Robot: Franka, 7 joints.
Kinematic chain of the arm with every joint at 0, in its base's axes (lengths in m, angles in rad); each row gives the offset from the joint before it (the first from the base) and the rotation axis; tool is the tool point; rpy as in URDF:
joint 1: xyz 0 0 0.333 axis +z
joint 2: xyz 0 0 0 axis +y
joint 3: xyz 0 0 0.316 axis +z
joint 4: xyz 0.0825 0 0 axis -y
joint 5: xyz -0.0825 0 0.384 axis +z
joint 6: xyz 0 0 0 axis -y
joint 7: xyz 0.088 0 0 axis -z
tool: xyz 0 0 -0.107 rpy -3.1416 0 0
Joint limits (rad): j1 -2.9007..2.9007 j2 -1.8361..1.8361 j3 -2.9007..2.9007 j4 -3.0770..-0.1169 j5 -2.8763..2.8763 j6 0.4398..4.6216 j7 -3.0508..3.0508
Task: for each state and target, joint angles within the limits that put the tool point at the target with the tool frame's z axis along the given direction. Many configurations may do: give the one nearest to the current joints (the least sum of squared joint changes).
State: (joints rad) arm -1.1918 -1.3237 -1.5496 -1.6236 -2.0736 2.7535 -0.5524
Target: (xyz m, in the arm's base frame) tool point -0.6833 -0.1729 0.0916 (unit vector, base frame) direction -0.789 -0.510 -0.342
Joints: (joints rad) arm -0.5908 -1.8361 -1.8180 -1.1579 -2.8682 3.0880 -0.5524
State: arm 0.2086 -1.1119 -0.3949 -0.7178 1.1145 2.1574 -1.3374
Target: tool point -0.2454 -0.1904 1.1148 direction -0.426 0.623 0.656
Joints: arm 0.6405 -0.8363 -0.1072 -0.7365 1.5285 2.2062 -1.3374
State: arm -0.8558 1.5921 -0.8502 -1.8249 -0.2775 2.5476 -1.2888
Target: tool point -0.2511 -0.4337 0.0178 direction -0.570 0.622 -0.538
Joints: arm -1.0764 1.2097 -0.8341 -2.0546 0.0282 2.3559 -1.2888
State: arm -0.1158 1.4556 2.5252 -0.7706 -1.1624 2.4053 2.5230
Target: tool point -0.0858 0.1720 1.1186 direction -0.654 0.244 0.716
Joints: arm 0.6703 0.6583 2.6302 -1.1093 -1.0238 2.9449 2.5230
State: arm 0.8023 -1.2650 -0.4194 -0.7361 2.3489 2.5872 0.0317
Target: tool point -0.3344 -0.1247 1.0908 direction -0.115 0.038 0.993
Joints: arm -0.1884 -0.7210 -0.4293 -0.6197 1.8296 2.8805 0.0317
